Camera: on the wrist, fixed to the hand. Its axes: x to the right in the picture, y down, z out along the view.
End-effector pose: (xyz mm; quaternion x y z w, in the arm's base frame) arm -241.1 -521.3 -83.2 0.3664 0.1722 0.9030 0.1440
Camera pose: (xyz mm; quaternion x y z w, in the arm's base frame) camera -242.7 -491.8 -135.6 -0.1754 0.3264 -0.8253 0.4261
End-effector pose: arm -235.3 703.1 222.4 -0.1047 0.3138 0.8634 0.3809
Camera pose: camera -188.7 697.4 184.7 0.1119 -0.1299 -0.9086 0.3808
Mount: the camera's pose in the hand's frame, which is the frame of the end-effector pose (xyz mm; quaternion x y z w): -19.6 -48.2 -30.3 -0.2555 0.1704 0.6534 0.6920
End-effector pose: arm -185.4 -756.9 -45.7 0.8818 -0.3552 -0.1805 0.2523
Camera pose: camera -157.9 -703.3 -46.1 0.3444 -0.7328 0.0994 0.5783
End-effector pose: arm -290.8 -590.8 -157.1 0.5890 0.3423 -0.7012 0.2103
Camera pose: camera -299.5 -538.2 -129.1 0.6970 0.0670 -0.1600 0.6958
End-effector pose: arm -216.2 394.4 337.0 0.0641 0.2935 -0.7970 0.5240
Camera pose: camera -255.8 439.7 339.5 0.2380 0.4541 -0.1232 0.8497
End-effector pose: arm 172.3 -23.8 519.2 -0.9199 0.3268 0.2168 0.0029
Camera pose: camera 199.8 21.4 547.9 0.4607 -0.7723 -0.0787 0.4303
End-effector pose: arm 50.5 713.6 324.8 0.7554 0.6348 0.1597 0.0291
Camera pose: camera -6.5 699.1 337.6 0.9028 -0.0901 0.4204 0.0006
